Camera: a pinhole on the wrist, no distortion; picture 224 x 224 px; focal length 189.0 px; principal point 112.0 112.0 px. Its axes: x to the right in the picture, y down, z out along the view. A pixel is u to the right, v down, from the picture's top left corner.
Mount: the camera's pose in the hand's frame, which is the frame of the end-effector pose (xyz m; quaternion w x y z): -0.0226 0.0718 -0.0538 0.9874 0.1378 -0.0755 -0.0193
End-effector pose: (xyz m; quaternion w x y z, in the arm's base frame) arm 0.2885 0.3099 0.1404 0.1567 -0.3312 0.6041 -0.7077
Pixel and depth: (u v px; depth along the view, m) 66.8 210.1 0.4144
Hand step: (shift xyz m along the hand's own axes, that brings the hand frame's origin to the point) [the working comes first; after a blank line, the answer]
In the camera's frame: -0.0991 0.2151 0.4144

-0.1808 0.1728 0.3850
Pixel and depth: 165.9 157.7 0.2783
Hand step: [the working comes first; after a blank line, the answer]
In the camera's frame: 0.0794 0.0673 0.2783

0.0140 0.0569 0.2407
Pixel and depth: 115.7 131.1 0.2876
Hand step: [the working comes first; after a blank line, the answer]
In the camera's frame: 0.0056 0.0291 0.2876

-0.0609 0.0220 0.2284
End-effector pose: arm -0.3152 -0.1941 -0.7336 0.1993 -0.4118 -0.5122 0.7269
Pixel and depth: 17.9 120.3 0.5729
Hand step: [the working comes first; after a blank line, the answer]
In the camera's frame: -0.2852 0.0252 0.5729

-0.3924 -0.0414 0.4567
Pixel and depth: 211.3 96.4 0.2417
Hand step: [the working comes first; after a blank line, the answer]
In the camera's frame: 0.1270 -0.0199 0.2417

0.0652 -0.0199 0.1887
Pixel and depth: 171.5 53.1 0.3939
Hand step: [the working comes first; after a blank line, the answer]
In the camera's frame: 0.1240 -0.1228 0.3939

0.0370 -0.1595 0.3047
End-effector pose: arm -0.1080 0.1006 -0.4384 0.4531 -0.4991 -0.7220 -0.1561
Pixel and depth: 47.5 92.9 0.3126
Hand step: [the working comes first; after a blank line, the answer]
In the camera's frame: -0.1067 -0.0316 0.3126

-0.1768 -0.0364 0.2193
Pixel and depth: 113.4 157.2 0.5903
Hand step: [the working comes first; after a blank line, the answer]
In the camera's frame: 0.0044 0.1412 0.5903

-0.1070 0.0483 0.5468
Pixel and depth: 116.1 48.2 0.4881
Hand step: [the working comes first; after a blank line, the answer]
In the camera's frame: 0.0106 -0.1648 0.4881

-0.0904 -0.2186 0.3664
